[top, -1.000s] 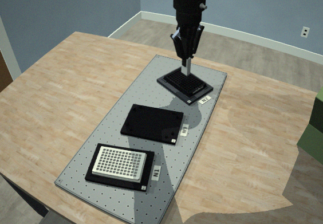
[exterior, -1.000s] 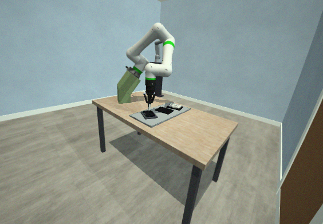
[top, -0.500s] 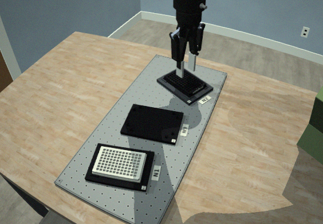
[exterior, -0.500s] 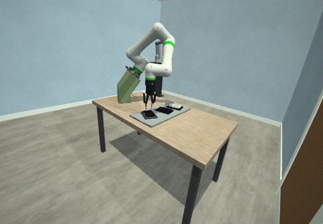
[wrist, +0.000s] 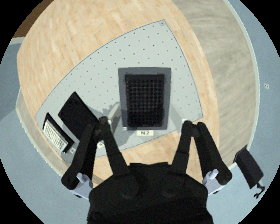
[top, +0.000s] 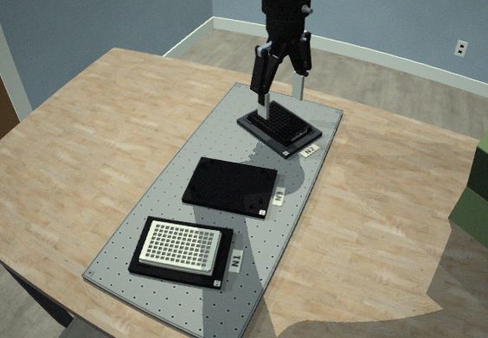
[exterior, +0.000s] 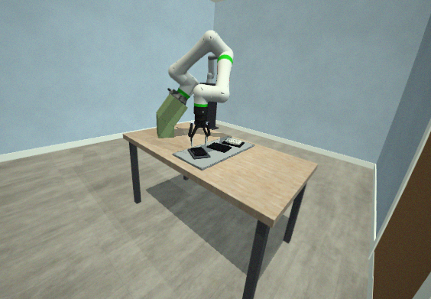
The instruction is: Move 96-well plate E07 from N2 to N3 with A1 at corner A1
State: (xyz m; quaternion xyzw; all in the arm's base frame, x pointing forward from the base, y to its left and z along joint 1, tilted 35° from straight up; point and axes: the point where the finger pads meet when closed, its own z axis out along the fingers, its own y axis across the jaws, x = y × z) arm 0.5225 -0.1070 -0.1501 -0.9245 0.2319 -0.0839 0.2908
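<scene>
Right now my hand is 70 mm above the black 96-well plate E07. From my hand the other things lie so: label N3: 190 mm to the left, 90 mm below, 80 mm behind; plate nest N2: 80 mm below; label N2: 90 mm below, 90 mm behind, 40 mm to the left.
</scene>
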